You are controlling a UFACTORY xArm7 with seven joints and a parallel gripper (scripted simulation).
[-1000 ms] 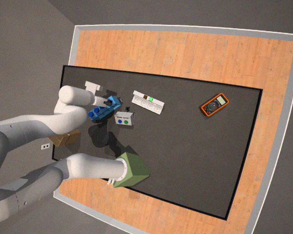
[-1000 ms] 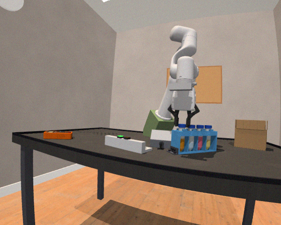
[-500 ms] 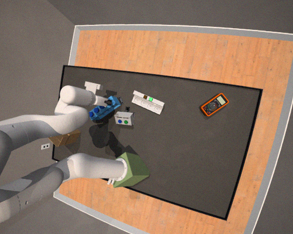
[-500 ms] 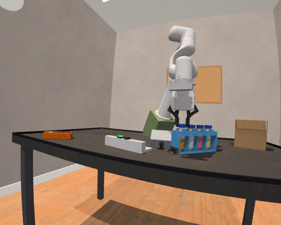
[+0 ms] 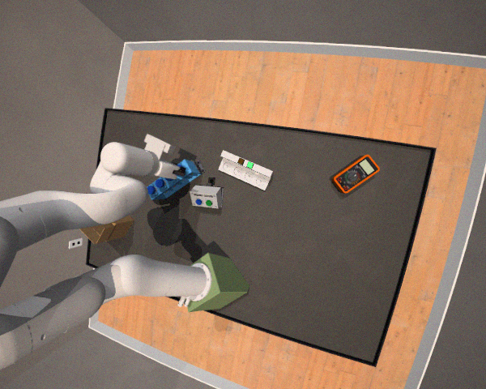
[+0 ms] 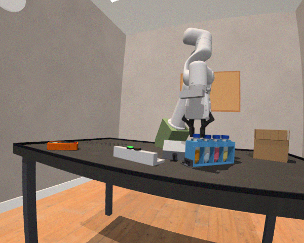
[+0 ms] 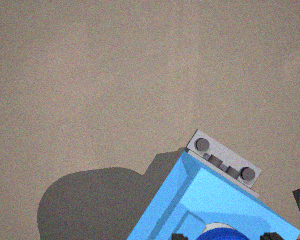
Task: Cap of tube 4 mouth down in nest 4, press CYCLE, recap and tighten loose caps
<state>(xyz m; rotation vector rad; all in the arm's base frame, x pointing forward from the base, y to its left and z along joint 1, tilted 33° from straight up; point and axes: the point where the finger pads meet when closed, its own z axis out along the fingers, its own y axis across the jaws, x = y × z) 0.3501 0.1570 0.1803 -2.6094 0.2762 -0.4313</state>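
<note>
Right now the tube neck is 10 mm below my hand. The rest, counted from my hand: blue cycle key: 110 mm behind, 90 mm to the right, 60 mm below; then blue cap: 10 mm below; then key housing: 110 mm to the right, 80 mm below, 80 mm behind.
</note>
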